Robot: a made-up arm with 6 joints. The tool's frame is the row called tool.
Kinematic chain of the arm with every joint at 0, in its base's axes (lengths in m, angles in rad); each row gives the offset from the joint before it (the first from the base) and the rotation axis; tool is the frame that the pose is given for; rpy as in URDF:
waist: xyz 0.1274 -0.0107 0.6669 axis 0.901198 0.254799 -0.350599
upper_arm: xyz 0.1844 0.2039 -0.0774 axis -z
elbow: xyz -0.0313 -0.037 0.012 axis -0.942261 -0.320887 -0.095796
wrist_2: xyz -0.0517 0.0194 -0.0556 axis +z
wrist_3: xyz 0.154 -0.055 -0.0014 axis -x
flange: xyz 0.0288 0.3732 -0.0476 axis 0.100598 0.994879 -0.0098
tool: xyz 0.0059 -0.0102 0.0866 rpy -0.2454 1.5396 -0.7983
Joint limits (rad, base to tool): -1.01..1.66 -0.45..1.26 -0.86..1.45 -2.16..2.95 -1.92..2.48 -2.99..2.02
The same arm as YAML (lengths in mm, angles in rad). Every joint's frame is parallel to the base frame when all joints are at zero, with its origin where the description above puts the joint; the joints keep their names.
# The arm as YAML. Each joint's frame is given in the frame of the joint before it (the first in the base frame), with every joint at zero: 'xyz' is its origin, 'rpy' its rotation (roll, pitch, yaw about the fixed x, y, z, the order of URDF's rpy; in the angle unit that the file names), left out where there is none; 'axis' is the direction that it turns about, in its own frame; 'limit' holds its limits. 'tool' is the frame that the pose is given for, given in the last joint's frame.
units:
  length: mm
  angle: rad
joints:
  - name: waist
    type: revolute
    origin:
      xyz: [127.4, -10.7, 666.9]
    axis: [0.901198, 0.254799, -0.350599]
    limit:
      lower: -1.01
      upper: 1.66
  - name: upper_arm
    type: revolute
    origin:
      xyz: [184.4, 203.9, -77.4]
    axis: [0.0, 0.0, -1.0]
    limit:
      lower: -0.45
      upper: 1.26
  - name: elbow
    type: revolute
    origin:
      xyz: [-31.3, -37.0, 12.0]
    axis: [-0.942261, -0.320887, -0.095796]
    limit:
      lower: -0.86
      upper: 1.45
  - name: wrist_2
    type: revolute
    origin:
      xyz: [-51.7, 19.4, -55.6]
    axis: [0.0, 0.0, 1.0]
    limit:
      lower: -2.16
      upper: 2.95
  - name: wrist_3
    type: revolute
    origin:
      xyz: [154.0, -55.0, -1.4]
    axis: [-1.0, 0.0, 0.0]
    limit:
      lower: -1.92
      upper: 2.48
  - name: flange
    type: revolute
    origin:
      xyz: [28.8, 373.2, -47.6]
    axis: [0.100598, 0.994879, -0.0098]
    limit:
      lower: -2.99
      upper: 2.02
tool:
  origin:
    xyz: [5.9, -10.2, 86.6]
    rpy: [-0.2454, 1.5396, -0.7983]

